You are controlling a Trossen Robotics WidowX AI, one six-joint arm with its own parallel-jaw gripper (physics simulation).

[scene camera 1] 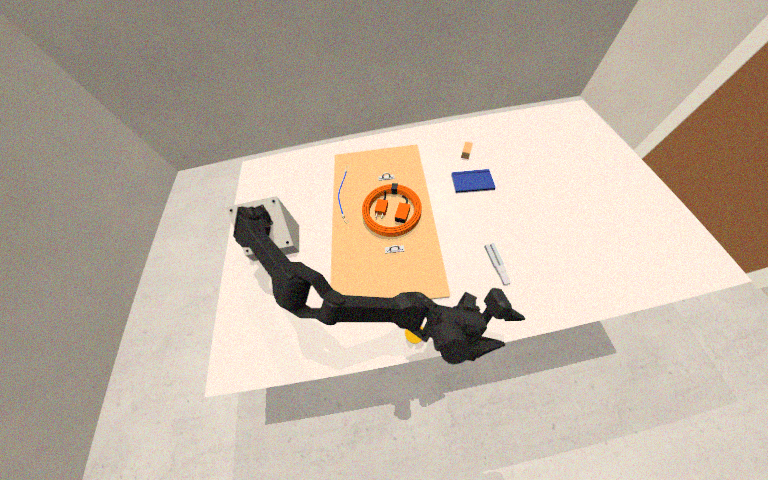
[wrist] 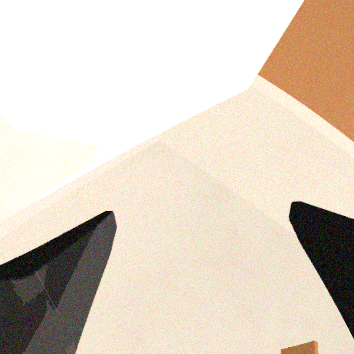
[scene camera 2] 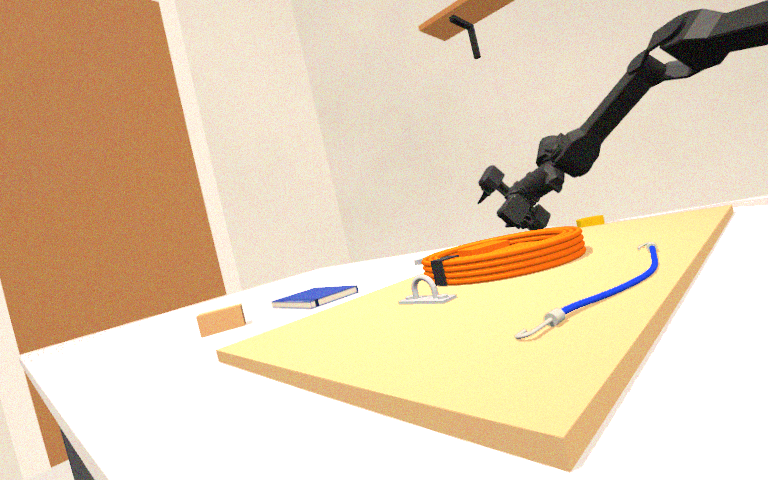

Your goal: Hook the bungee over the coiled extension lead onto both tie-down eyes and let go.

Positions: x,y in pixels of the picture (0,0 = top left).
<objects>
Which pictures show my gripper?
Scene camera 1, the wrist view and scene camera 2: all of them.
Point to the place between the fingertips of my gripper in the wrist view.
202,214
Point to an orange coiled extension lead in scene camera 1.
403,209
</objects>
